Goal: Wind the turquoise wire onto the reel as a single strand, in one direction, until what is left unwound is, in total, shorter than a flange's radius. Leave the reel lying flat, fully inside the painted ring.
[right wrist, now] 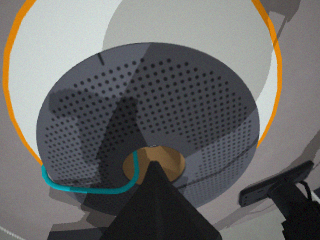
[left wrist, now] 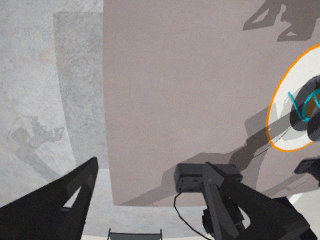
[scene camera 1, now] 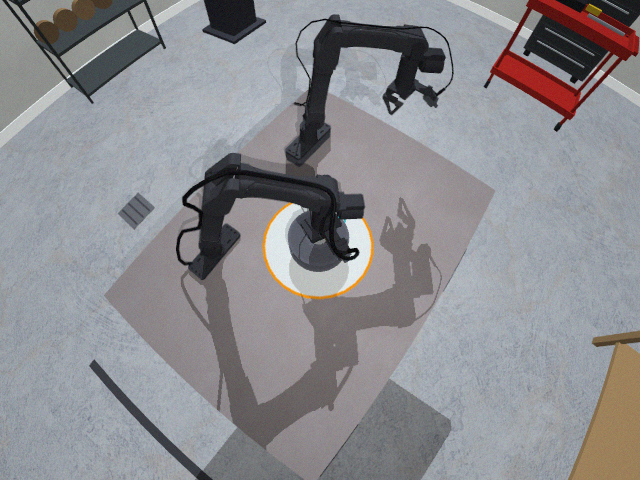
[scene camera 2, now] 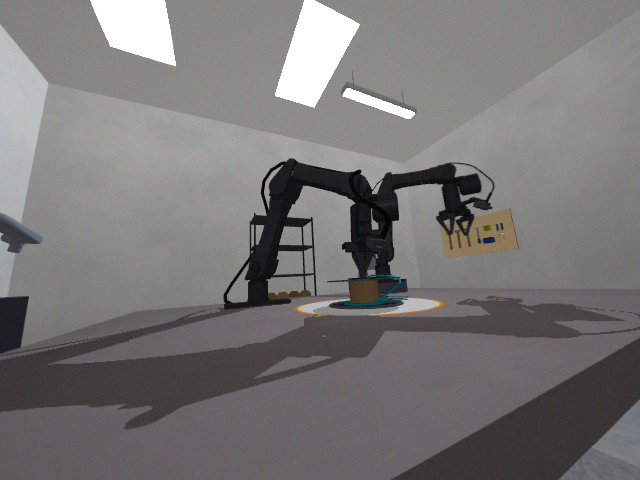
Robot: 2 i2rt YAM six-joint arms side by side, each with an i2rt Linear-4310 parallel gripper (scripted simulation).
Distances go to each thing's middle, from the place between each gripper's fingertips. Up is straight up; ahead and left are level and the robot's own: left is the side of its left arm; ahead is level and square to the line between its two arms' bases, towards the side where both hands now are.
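Labels:
My right hand is 4 cm above the reel (scene camera 1: pixel 298 240), while my left gripper (scene camera 1: pixel 397 106) is 19 cm above the reel, 50 cm to the left of it and 3 cm short of it. Going by its middle, the reel is nearer to my right hand than to my left gripper.

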